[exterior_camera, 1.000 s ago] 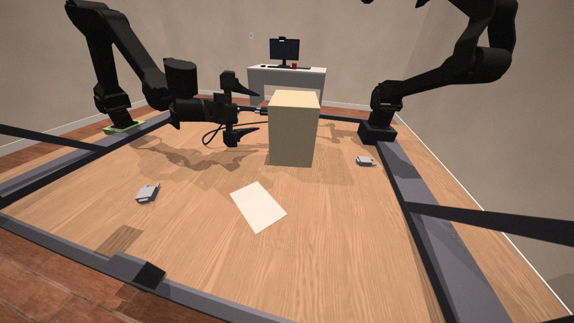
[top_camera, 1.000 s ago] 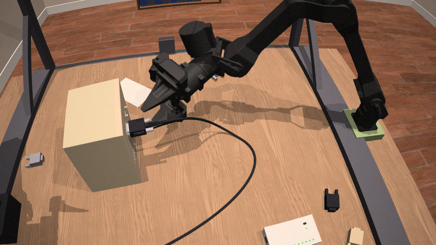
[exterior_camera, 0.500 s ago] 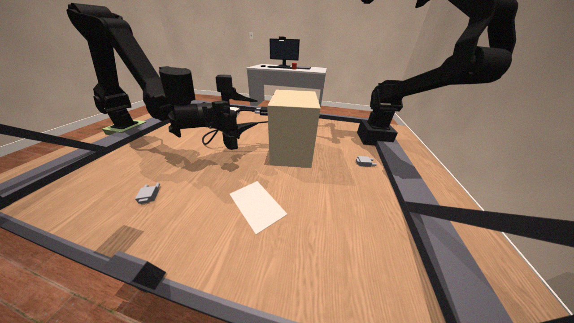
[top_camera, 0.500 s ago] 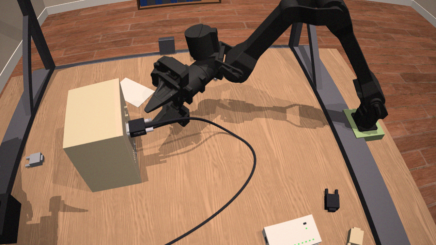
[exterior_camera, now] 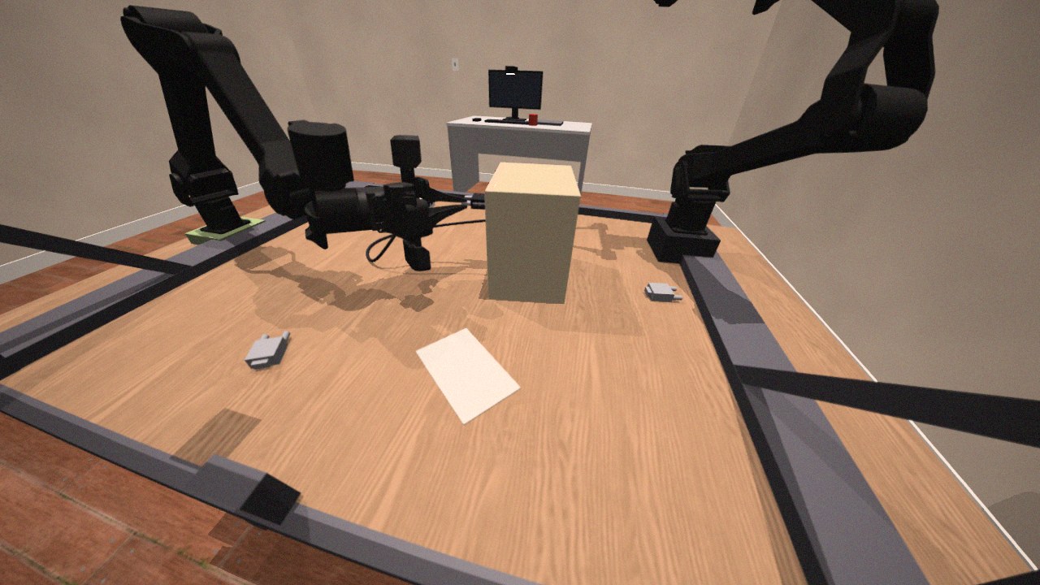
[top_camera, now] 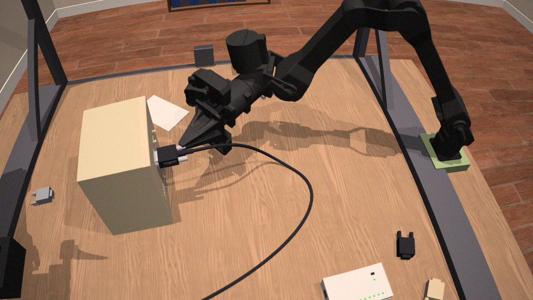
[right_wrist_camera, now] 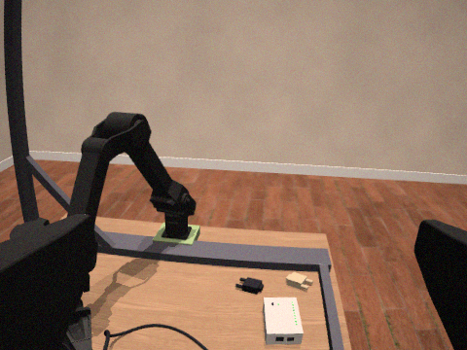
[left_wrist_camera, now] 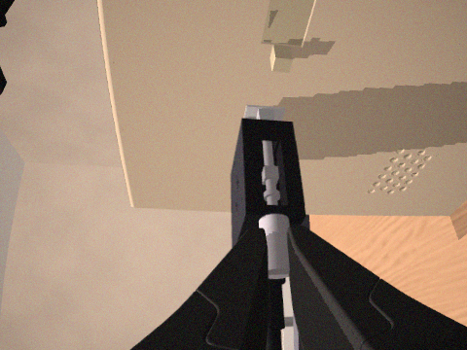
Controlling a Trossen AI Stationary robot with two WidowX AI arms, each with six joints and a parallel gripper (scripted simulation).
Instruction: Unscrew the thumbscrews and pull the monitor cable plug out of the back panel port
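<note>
Now: the black monitor plug 50 mm to the right of my left hand and 30 mm ahead of it. From my left hand the other things lie so: white device (310 mm ahead, 170 mm to the left, 110 mm below); white sheet (220 mm behind, 120 mm below, 60 mm to the right); beige box (140 mm to the right, 40 mm below).
</note>
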